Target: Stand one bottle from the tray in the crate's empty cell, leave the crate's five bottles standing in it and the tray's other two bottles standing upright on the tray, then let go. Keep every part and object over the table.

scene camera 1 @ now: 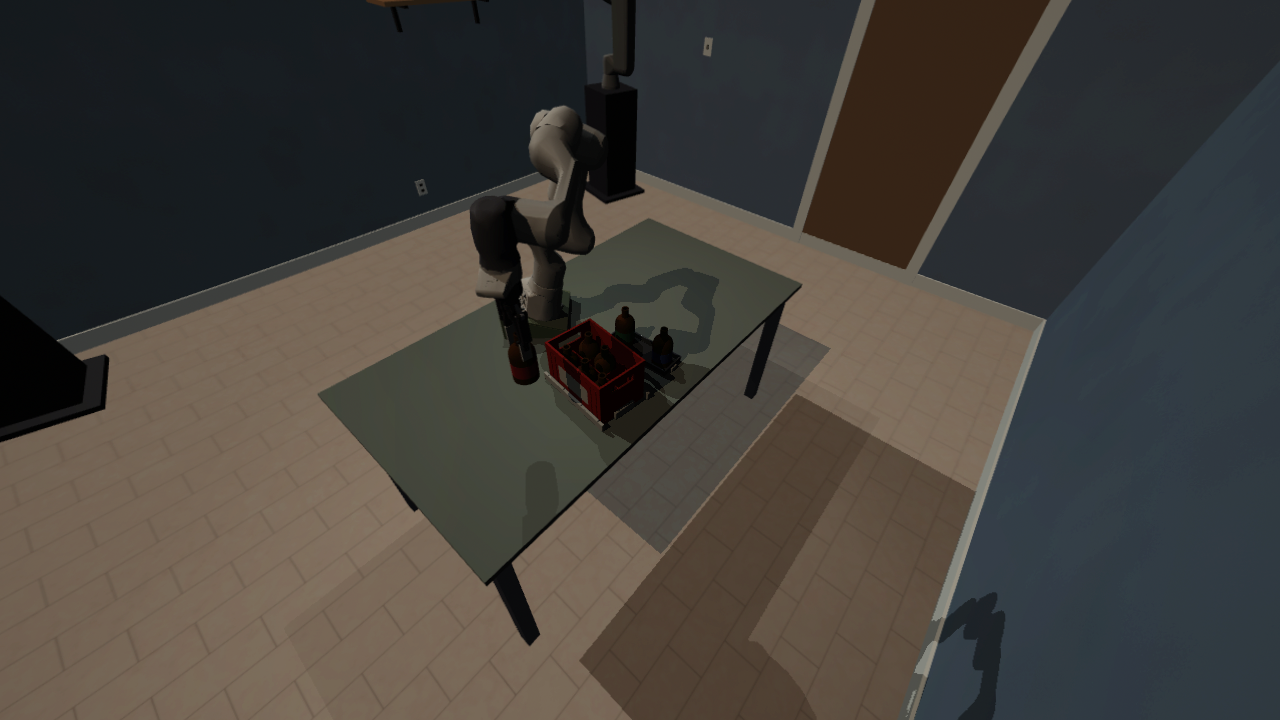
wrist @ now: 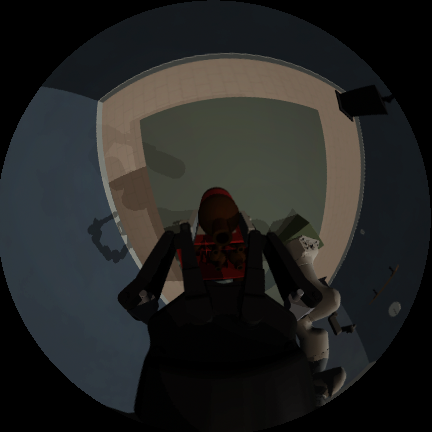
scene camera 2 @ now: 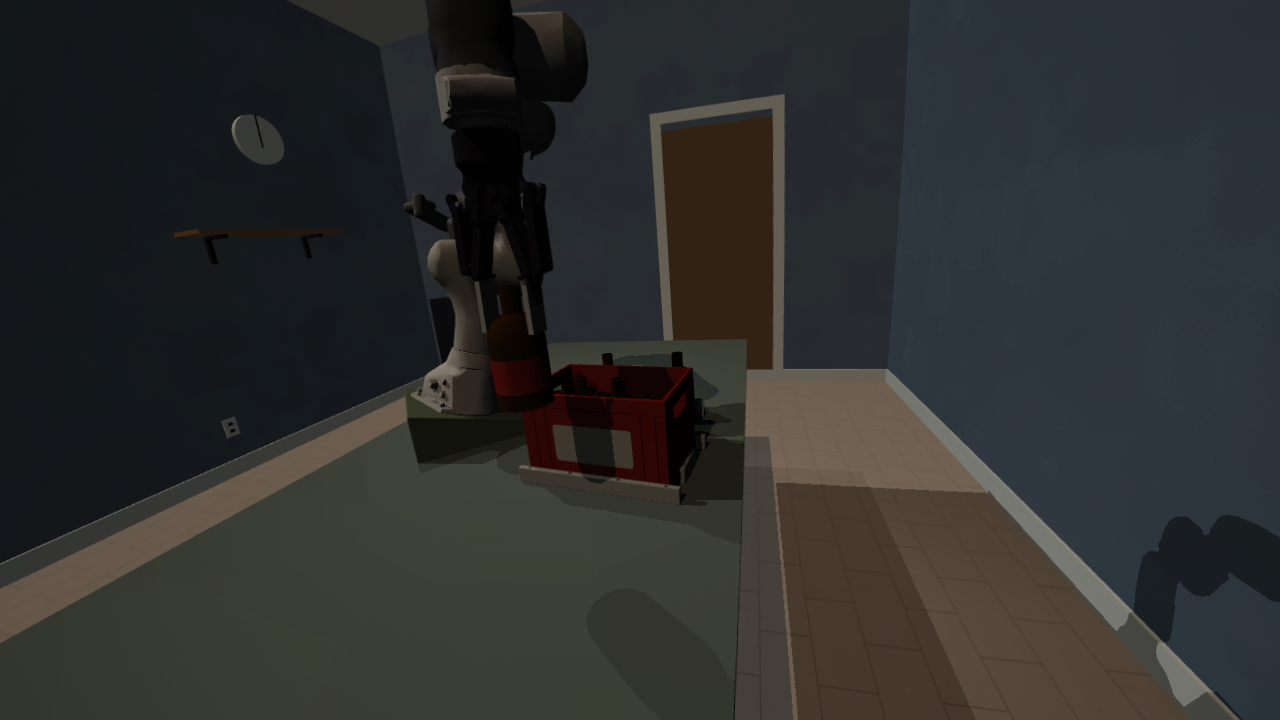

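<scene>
My gripper (scene camera 1: pixel 516 343) (scene camera 2: pixel 510 311) (wrist: pixel 218 217) is shut on a brown bottle with a red label (scene camera 1: pixel 523 365) (scene camera 2: pixel 519 365) (wrist: pixel 218 212). The bottle is raised off the table, roughly upright, beside the crate's left near corner in scene camera 2; its base looks near rim height. The red crate (scene camera 1: pixel 619 404) (scene camera 2: pixel 648 434) holds several brown bottles (scene camera 1: pixel 588 344) (scene camera 2: pixel 617 387) (wrist: pixel 217 257); the empty cell cannot be made out. Two bottles (scene camera 1: pixel 624 324) (scene camera 1: pixel 662 344) stand upright on the dark tray (scene camera 1: pixel 673 365) behind the crate; their necks (scene camera 2: pixel 606 359) (scene camera 2: pixel 676 359) show above its rim.
The crate stands in a pale low frame (scene camera 1: pixel 605 425) (scene camera 2: pixel 608 484) on the green table (scene camera 1: pixel 429 429) (scene camera 2: pixel 358 555) (wrist: pixel 235 140). The robot's base stands on a block (scene camera 2: pixel 456 438) left of the crate in scene camera 2. The table's long edge runs near the crate and tray.
</scene>
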